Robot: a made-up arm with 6 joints.
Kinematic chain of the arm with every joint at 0, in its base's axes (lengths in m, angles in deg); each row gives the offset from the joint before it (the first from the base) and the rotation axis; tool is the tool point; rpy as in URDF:
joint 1: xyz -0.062 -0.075 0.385 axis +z
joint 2: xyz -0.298 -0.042 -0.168 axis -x
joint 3: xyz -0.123 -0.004 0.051 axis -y
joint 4: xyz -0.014 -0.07 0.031 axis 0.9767 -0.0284 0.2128
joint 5: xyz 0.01 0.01 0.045 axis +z
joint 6: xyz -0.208 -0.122 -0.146 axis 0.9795 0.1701 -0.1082
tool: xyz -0.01 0.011 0.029 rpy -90 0 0
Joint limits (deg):
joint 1: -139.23..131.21
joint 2: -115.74..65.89
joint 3: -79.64..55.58
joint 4: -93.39..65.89
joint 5: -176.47..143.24
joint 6: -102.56..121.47
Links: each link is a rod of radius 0.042 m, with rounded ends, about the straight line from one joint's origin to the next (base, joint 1, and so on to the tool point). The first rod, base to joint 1, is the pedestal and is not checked.
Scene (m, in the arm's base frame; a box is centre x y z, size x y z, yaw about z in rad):
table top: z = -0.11
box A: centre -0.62 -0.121 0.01 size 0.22 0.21 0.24 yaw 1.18
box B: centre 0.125 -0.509 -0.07 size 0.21 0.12 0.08 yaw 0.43
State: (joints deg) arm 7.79 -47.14 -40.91 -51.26 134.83 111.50
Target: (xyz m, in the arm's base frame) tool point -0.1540 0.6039 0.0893
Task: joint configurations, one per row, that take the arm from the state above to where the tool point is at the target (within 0.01 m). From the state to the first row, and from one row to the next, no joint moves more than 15 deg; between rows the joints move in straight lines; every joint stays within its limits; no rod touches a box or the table.
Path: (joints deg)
1: -0.89 -47.83 -37.09 -58.28 121.79 105.90
2: -9.58 -48.52 -33.27 -65.30 108.76 100.30
3: -18.26 -49.21 -29.45 -72.32 95.72 94.71
4: -26.95 -49.90 -25.62 -79.35 82.68 89.11
5: -35.63 -50.59 -21.80 -86.37 69.65 83.51
6: -44.31 -51.29 -17.98 -93.39 56.61 77.91
7: -52.01 -57.17 -3.27 -92.30 46.81 79.72
8: -59.71 -63.05 11.44 -91.20 37.01 81.54
9: -67.40 -68.93 26.16 -90.11 27.21 83.35
10: -75.10 -74.81 40.87 -89.02 17.41 85.16
11: -82.79 -80.69 55.58 -87.92 7.61 86.98

